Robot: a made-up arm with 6 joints.
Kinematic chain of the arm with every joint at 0, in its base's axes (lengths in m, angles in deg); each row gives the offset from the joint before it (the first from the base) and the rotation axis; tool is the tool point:
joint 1: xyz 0 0 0.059 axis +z
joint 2: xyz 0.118 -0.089 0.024 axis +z
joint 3: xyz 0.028 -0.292 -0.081 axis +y
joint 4: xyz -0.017 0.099 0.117 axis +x
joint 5: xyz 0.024 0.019 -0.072 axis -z
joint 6: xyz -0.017 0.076 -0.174 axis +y
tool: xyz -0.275 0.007 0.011
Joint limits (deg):
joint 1: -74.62..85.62
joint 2: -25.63..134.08
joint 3: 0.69..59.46
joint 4: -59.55..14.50
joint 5: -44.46..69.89
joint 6: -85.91..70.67
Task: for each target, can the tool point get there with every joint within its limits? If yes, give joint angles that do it. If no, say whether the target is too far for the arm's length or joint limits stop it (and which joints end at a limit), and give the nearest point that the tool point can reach.
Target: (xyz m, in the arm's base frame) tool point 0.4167 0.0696 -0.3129
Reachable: yes | joints 44.12 112.97 35.47 -15.18 46.85 -66.37
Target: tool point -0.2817 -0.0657 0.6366
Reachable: no: joint limits stop it (at a limit: joint 2, joint 3, joint 4) | nearest point -0.3716 -0.0867 0.2776 | short by 0.371 m
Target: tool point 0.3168 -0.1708 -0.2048
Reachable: yes | joints 70.59 43.60 44.35 -0.89 12.74 -69.11
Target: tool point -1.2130 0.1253 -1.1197
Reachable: no: too far | nearest point -0.5749 -0.0500 -0.2962 | short by 1.056 m
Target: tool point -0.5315 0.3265 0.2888
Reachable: no: joint limits stop it (at a limit: joint 1, joint 2, joint 3) | nearest point -0.4859 0.1655 0.1613 | short by 0.210 m
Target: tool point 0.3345 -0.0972 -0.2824
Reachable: yes | joints 42.55 104.77 23.52 8.31 5.98 -68.44
